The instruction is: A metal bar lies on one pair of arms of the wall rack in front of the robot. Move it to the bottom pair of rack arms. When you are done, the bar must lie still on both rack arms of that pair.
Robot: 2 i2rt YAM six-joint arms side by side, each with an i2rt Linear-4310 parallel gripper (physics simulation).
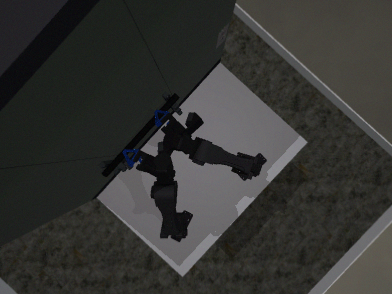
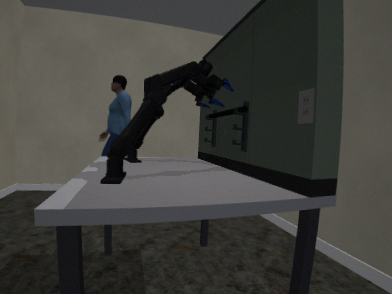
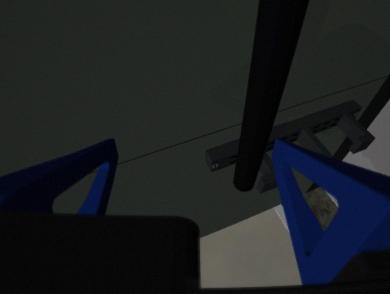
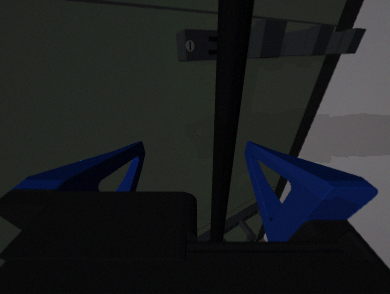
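Note:
The dark metal bar point(image 1: 142, 136) point(image 2: 228, 112) point(image 3: 272, 75) point(image 4: 232, 80) runs along the wall rack and appears to lie on its top pair of arms. The rack's uprights point(image 2: 244, 132) point(image 3: 225, 154) point(image 4: 200, 45) carry several short arms, with lower pairs below the bar. My left gripper point(image 1: 130, 156) point(image 3: 195, 147) is open near the bar's left part; the bar's end shows beyond its fingers. My right gripper point(image 1: 160, 118) point(image 2: 222, 93) point(image 4: 194, 147) is open, above and in front of the bar. Both grippers are empty. The exact contact of bar and arms is too dark to tell.
The rack hangs on the green wall panel point(image 2: 280, 90) behind the light table point(image 1: 235, 110) point(image 2: 150, 192). An outlet plate point(image 2: 306, 106) is on the panel's near end. A person in blue point(image 2: 120, 110) stands beyond the table. Both arms reach over the table, close together.

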